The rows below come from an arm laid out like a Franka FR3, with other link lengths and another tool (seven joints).
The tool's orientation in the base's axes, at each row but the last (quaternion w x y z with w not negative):
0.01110, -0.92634, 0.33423, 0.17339
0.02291, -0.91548, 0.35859, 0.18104
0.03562, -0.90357, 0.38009, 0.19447
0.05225, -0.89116, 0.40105, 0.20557
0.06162, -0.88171, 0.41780, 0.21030
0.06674, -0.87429, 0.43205, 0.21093
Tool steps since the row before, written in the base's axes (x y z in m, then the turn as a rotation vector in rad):
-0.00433, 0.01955, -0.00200, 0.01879, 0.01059, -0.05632
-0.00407, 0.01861, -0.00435, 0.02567, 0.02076, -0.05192
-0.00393, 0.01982, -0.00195, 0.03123, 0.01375, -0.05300
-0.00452, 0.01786, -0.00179, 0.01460, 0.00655, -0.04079
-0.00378, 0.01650, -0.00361, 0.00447, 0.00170, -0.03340
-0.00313, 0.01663, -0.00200, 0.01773, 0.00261, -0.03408
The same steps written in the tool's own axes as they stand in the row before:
-0.01448, -0.01267, 0.00591, 0.02546, -0.02530, 0.04847
-0.01331, -0.01148, 0.00854, 0.02199, -0.03703, 0.04394
-0.01510, -0.01145, 0.00728, 0.03065, -0.03605, 0.04164
-0.01434, -0.00882, 0.00770, 0.02078, -0.01808, 0.03407
-0.01233, -0.00797, 0.00916, 0.01541, -0.00674, 0.02925
-0.01293, -0.00795, 0.00775, 0.02217, -0.01774, 0.02601

